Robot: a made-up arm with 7 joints. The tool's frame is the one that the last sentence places.
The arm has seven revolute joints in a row. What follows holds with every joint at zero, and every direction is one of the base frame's.
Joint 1 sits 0.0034 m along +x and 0.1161 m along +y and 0.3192 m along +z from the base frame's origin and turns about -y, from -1.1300 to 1.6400 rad.
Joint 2 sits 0.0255 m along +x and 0.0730 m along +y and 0.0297 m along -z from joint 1 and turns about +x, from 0.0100 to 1.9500 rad.
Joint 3 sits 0.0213 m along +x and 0.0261 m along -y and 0.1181 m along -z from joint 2 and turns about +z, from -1.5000 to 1.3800 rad.
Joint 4 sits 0.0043 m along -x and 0.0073 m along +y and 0.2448 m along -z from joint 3 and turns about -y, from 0.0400 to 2.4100 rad.
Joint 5 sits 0.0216 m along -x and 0.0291 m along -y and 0.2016 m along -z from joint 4 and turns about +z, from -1.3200 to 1.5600 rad.
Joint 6 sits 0.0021 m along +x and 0.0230 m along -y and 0.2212 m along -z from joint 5 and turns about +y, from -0.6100 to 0.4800 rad.
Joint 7 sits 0.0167 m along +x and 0.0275 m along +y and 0.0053 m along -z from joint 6 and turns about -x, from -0.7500 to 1.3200 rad.
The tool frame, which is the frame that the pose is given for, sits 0.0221 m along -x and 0.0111 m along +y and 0.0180 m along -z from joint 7; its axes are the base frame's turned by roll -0.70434, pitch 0.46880 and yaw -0.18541 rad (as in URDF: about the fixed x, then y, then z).
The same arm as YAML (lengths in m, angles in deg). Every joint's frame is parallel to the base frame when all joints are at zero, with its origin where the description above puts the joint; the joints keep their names.
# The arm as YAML. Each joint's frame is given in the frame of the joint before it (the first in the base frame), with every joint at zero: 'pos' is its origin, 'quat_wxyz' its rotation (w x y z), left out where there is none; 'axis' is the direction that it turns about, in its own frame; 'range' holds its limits. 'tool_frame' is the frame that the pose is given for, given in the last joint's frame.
length_unit: m
angle_unit: deg
joints:
  - joint: joint 1
    pos: [0.0034, 0.1161, 0.3192]
    axis: [0.0, -1.0, 0.0]
    range: [-64.74, 93.97]
  - joint: joint 2
    pos: [0.0255, 0.073, -0.0297]
    axis: [1.0, 0.0, 0.0]
    range: [0.57, 111.73]
  - joint: joint 3
    pos: [0.0213, -0.0261, -0.1181]
    axis: [0.0, 0.0, 1.0]
    range: [-85.94, 79.07]
  - joint: joint 4
    pos: [-0.0043, 0.0073, -0.2448]
    axis: [0.0, -1.0, 0.0]
    range: [2.29, 138.08]
  - joint: joint 5
    pos: [-0.0216, -0.0291, -0.2016]
    axis: [0.0, 0.0, 1.0]
    range: [-75.63, 89.38]
  - joint: joint 6
    pos: [0.0021, -0.023, -0.2212]
    axis: [0.0, 1.0, 0.0]
    range: [-34.95, 27.5]
  - joint: joint 7
    pos: [0.0167, 0.0275, -0.0053]
    axis: [-1.0, 0.0, 0.0]
    range: [-42.97, 75.63]
tool_frame:
  pos: [-0.0221, 0.0111, -0.018]
  quat_wxyz: [0.916455, -0.313881, 0.248127, -0.004744]

